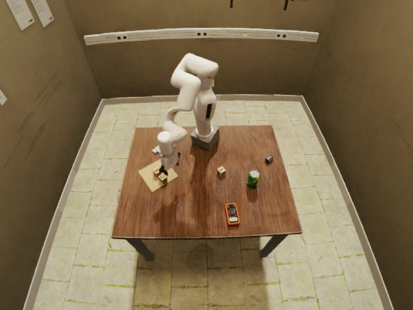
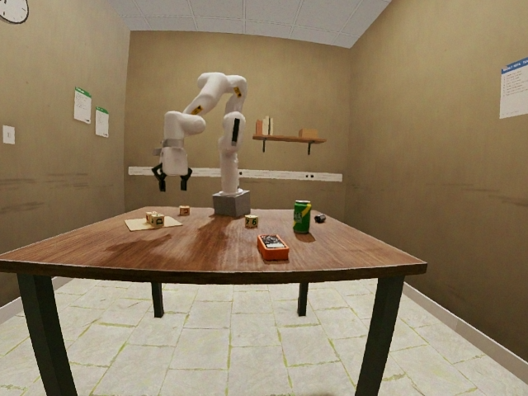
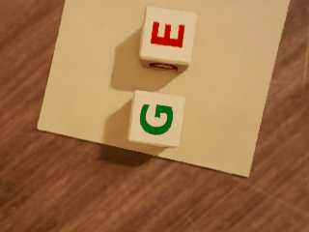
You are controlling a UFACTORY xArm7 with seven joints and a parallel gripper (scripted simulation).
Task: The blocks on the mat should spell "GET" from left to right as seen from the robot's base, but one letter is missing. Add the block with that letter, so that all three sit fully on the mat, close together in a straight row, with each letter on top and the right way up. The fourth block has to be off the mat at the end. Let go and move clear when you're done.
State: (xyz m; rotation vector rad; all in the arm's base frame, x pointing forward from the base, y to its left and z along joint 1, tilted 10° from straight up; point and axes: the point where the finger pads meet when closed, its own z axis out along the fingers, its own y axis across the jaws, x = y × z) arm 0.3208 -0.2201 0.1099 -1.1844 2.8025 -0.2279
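My hand is 4 cm past the wooden letter block, 31 cm to the right of it and 13 cm above it. Also, from my hand: green soda can 7 cm ahead, 50 cm to the left, 9 cm below; dark object 11 cm behind, 67 cm to the left, 14 cm below; orange device 26 cm ahead, 33 cm to the left, 14 cm below.
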